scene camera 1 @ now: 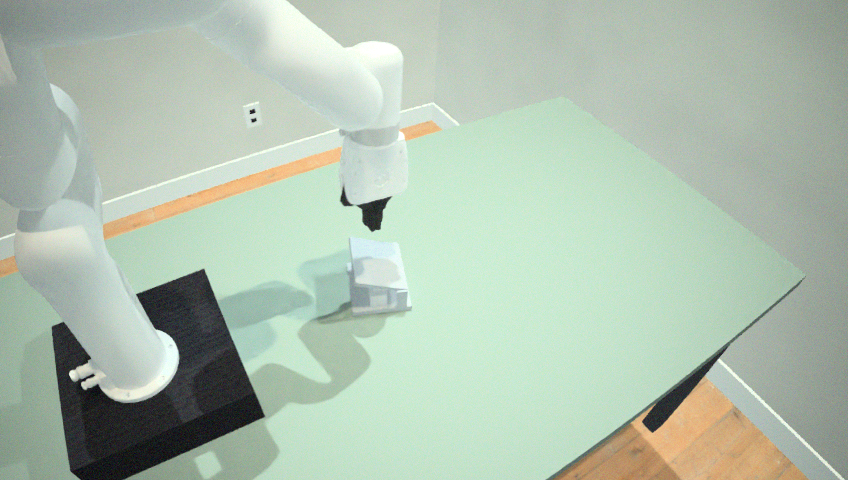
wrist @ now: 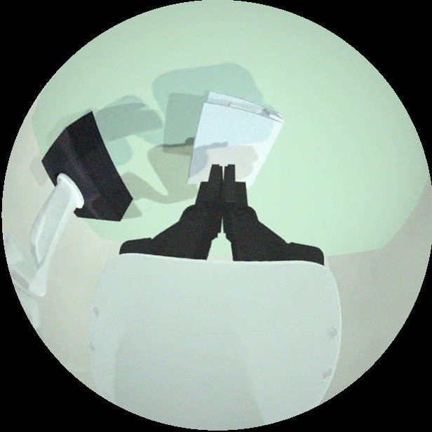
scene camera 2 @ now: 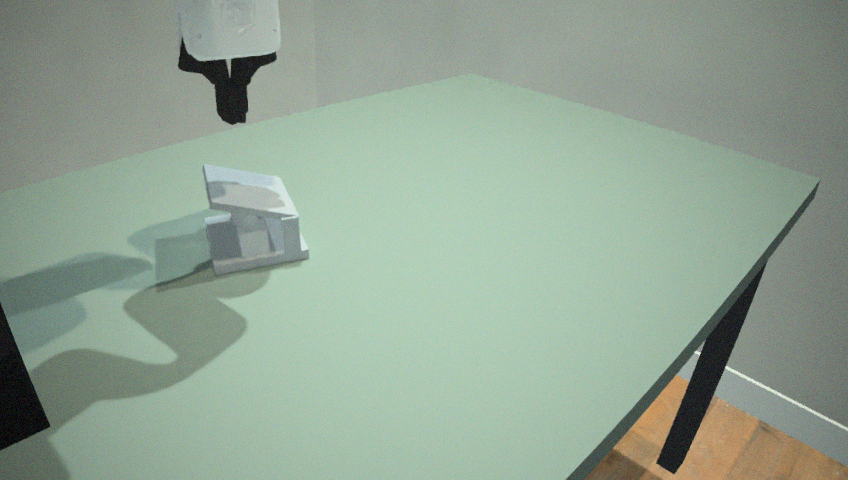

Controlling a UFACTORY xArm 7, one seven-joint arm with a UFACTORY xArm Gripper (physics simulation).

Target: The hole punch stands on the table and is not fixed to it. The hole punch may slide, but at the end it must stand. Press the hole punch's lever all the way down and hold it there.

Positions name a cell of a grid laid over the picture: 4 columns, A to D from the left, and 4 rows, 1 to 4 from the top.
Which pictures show my gripper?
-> Scene camera 1, the wrist view and scene camera 2: all of them.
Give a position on a grey hole punch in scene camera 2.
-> B3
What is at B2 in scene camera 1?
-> My gripper.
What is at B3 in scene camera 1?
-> A grey hole punch.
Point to a grey hole punch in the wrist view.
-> C1
